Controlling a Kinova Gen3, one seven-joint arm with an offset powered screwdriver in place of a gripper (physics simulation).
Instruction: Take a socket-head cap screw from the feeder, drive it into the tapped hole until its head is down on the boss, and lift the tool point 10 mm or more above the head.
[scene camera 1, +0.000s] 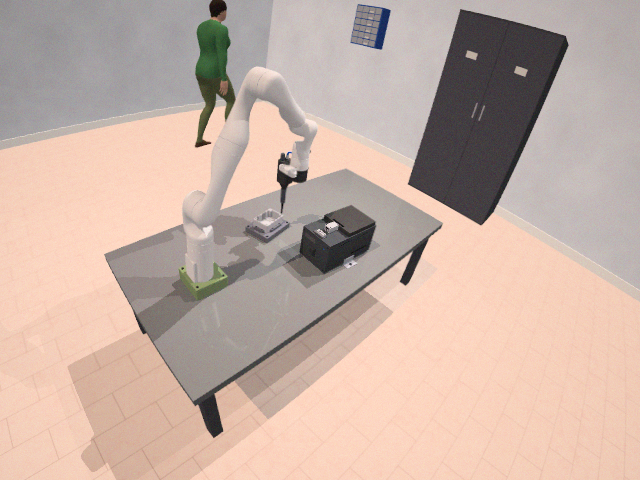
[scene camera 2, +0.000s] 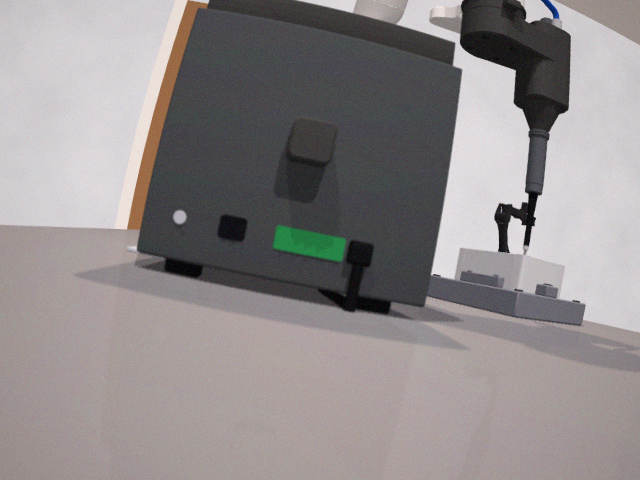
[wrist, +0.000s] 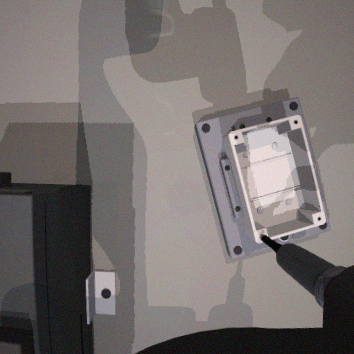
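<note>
The powered screwdriver, which is my gripper (scene camera 1: 282, 212) (scene camera 2: 525, 250) (wrist: 263, 237), points down with its bit tip at one corner of the pale open-topped housing (scene camera 2: 485, 262) (wrist: 245, 187). A small light cap screw (scene camera 2: 525, 248) shows at the end of the black bit, right at the housing's top edge in scene camera 2. How deep it sits in the hole cannot be told. In the wrist view the bit covers that corner boss. The other three corner bosses show dark holes. The black feeder (scene camera 1: 338, 248) (scene camera 2: 232, 124) (wrist: 65, 225) stands beside the housing.
The housing sits on a grey fixture plate (scene camera 1: 266, 238) (scene camera 2: 550, 309) (wrist: 212, 165). A white bracket (scene camera 1: 350, 263) (wrist: 105, 305) is at the feeder's side. A dark jointed shape (scene camera 2: 502, 229) shows behind the housing. A person in green (scene camera 1: 211, 49) is on the floor beyond the table.
</note>
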